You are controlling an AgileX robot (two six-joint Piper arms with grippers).
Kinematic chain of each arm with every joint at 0, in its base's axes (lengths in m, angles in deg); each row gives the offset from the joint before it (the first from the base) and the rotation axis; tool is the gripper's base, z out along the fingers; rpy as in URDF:
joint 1: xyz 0 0 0.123 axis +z
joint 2: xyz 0 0 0 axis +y
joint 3: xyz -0.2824 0 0.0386 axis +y
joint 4: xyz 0.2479 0 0.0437 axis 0.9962 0 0.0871
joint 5: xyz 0 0 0 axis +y
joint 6: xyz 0.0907 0 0.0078 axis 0.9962 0 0.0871
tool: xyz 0 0 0 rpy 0 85 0
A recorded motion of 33 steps. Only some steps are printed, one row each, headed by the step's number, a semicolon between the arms.
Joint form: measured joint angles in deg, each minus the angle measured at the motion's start. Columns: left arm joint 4, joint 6, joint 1, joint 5, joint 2, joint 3; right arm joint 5, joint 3, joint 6, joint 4, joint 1, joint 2.
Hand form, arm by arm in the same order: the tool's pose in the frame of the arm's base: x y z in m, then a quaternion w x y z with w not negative. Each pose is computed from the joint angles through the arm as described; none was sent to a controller.
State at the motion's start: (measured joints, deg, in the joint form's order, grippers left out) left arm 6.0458 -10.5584 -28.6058 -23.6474 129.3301 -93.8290; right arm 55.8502 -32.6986 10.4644 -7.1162 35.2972 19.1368
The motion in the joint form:
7: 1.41 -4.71 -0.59 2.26 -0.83 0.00; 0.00 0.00 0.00 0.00 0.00 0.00
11: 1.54 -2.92 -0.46 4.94 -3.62 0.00; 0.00 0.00 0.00 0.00 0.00 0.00
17: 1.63 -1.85 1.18 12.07 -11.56 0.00; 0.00 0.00 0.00 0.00 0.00 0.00
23: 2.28 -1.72 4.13 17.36 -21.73 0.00; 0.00 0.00 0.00 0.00 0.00 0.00
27: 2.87 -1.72 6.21 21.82 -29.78 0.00; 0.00 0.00 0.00 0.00 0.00 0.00
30: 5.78 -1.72 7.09 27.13 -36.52 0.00; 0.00 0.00 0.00 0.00 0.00 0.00
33: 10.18 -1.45 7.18 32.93 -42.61 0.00; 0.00 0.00 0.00 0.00 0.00 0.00
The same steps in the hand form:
7: 0.4559 -0.2597 0.2014 0.61247 0.15235 0.74173 -0.22693; 0.0452 0.0206 0.2979 0.43213 -0.20051 0.87160 0.11563
11: 0.4524 -0.2558 0.2226 0.61803 0.16293 0.73878 -0.21378; 0.0452 0.0206 0.2979 0.43213 -0.20051 0.87160 0.11563
17: 0.4429 -0.2326 0.2823 0.63067 0.15554 0.73535 -0.19319; 0.0452 0.0206 0.2979 0.43213 -0.20051 0.87160 0.11563
23: 0.4220 -0.1937 0.3598 0.66854 0.13382 0.71016 -0.17556; 0.0452 0.0206 0.2979 0.43213 -0.20051 0.87160 0.11563
27: 0.3946 -0.1631 0.4154 0.69541 0.11751 0.69046 -0.16081; 0.0452 0.0206 0.2979 0.43213 -0.20051 0.87160 0.11563
30: 0.3636 -0.1421 0.4553 0.71056 0.12171 0.68001 -0.13367; 0.0452 0.0206 0.2979 0.43213 -0.20051 0.87160 0.11563
33: 0.3308 -0.1254 0.4861 0.72031 0.13530 0.67372 -0.09462; 0.0452 0.0206 0.2979 0.43213 -0.20051 0.87160 0.11563

